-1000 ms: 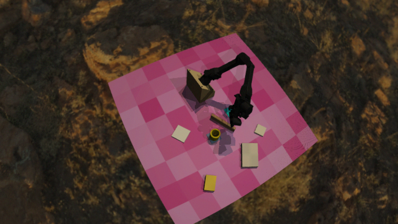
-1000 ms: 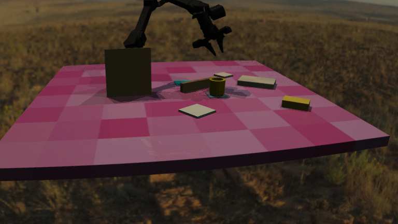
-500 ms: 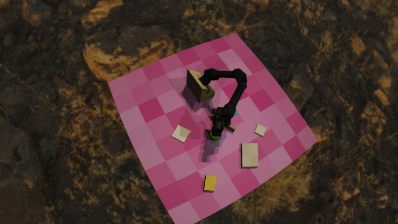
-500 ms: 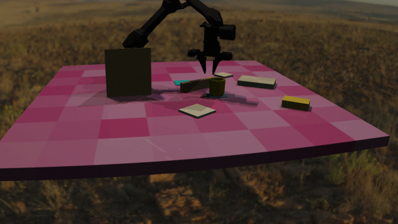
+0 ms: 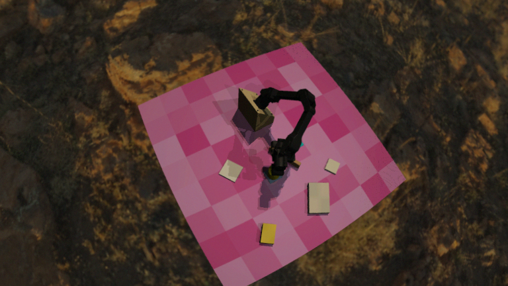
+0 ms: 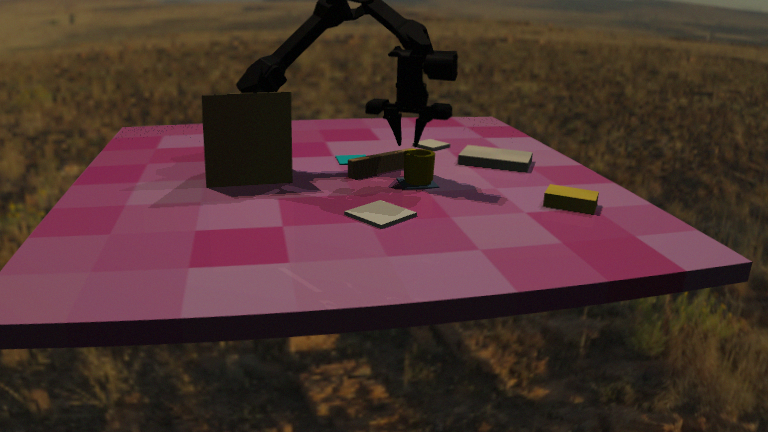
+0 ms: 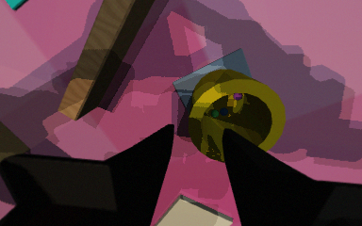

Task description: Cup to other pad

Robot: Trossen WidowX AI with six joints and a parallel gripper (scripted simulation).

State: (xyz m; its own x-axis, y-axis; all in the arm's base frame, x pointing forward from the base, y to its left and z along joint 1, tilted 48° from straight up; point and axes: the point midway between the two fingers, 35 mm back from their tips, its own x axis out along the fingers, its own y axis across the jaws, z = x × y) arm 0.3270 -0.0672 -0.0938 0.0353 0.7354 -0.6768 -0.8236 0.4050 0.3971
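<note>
Right now my gripper tip is 20 mm short of the olive-yellow cup, 20 mm to the left of it and 50 mm above it. From my gripper tip the other things lie so: blue pad (20 mm ahead, 20 mm to the right, 90 mm below); teal pad (70 mm behind, 210 mm to the left, 90 mm below); wooden block (30 mm behind, 100 mm to the left, 70 mm below).
</note>
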